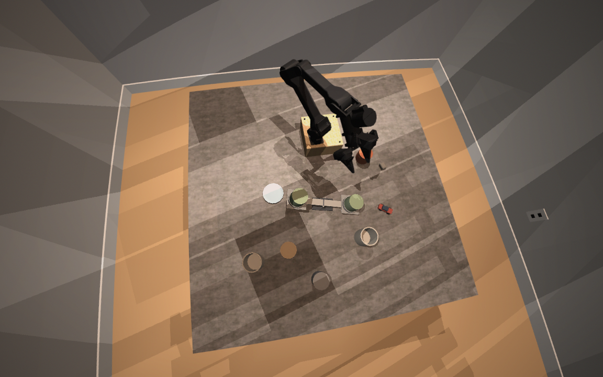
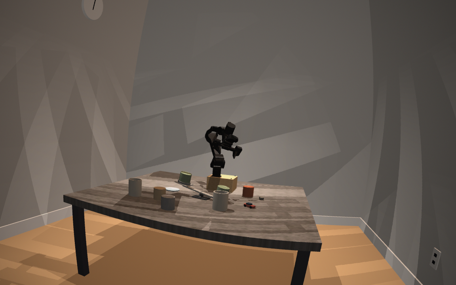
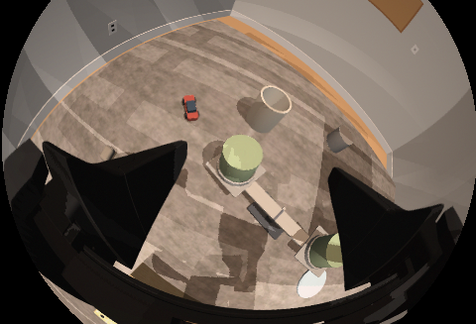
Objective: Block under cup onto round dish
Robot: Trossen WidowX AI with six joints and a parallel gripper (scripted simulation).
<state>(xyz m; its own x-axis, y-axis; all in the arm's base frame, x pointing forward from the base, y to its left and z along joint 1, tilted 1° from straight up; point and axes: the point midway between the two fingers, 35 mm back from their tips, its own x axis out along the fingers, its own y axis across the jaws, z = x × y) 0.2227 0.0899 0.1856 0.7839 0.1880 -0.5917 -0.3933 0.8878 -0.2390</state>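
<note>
My gripper tip is 9 cm short of the grey block and 22 cm above it. Also, from my gripper tip: red toy car (15 cm ahead, 17 cm to the left, 25 cm below); small stone (7 cm behind, 23 cm to the left, 25 cm below); orange-red cylinder (13 cm behind, 12 cm to the left, 23 cm below).
</note>
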